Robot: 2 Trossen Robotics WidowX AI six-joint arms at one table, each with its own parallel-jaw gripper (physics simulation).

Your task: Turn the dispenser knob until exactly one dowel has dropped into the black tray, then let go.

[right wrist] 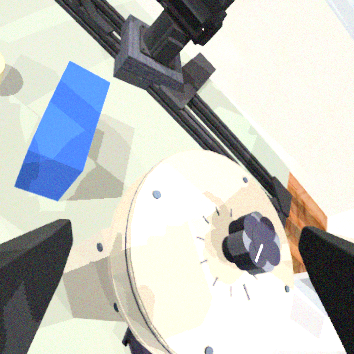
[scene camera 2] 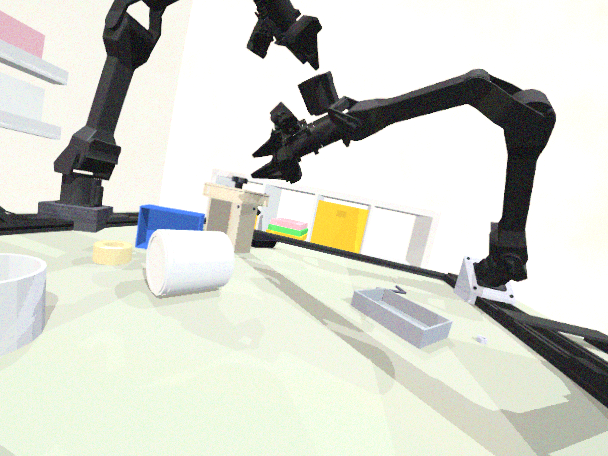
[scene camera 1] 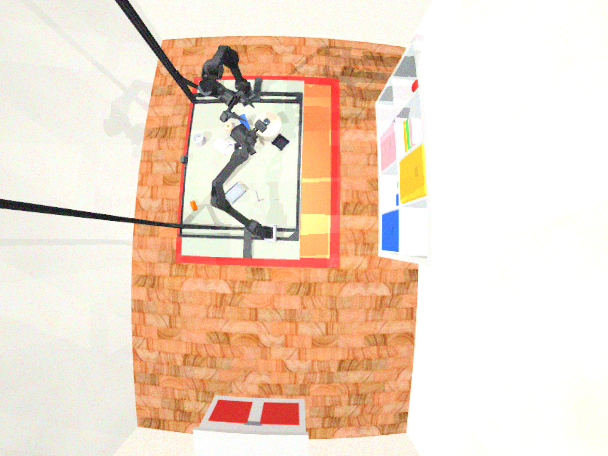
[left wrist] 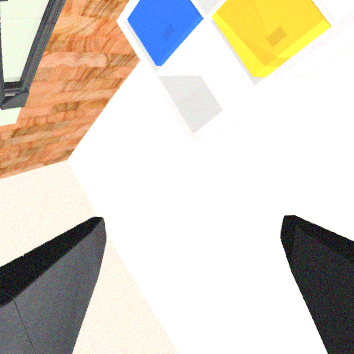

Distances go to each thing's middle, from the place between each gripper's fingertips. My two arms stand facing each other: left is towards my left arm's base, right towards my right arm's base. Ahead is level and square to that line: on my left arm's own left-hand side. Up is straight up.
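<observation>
From my right hand: dark lobed knob [right wrist: 252, 243], 5 cm below, 8 cm ahead, 4 cm to the left; white cylinder [scene camera 2: 177, 261], 17 cm below, 22 cm behind, 2 cm to the left; blue bin [scene camera 2: 151, 217], 16 cm below, 12 cm to the left, 7 cm behind; tape roll [scene camera 2: 109, 252], 19 cm below, 18 cm behind, 15 cm to the left.
From my left hand: dark lobed knob, 30 cm below, 6 cm ahead, 12 cm to the left; white cylinder, 41 cm below, 24 cm behind, 10 cm to the left; grey tray [scene camera 2: 419, 326], far below, a fair way behind, a fair way to the right; blue bin, 41 cm below, 9 cm behind, 21 cm to the left.
</observation>
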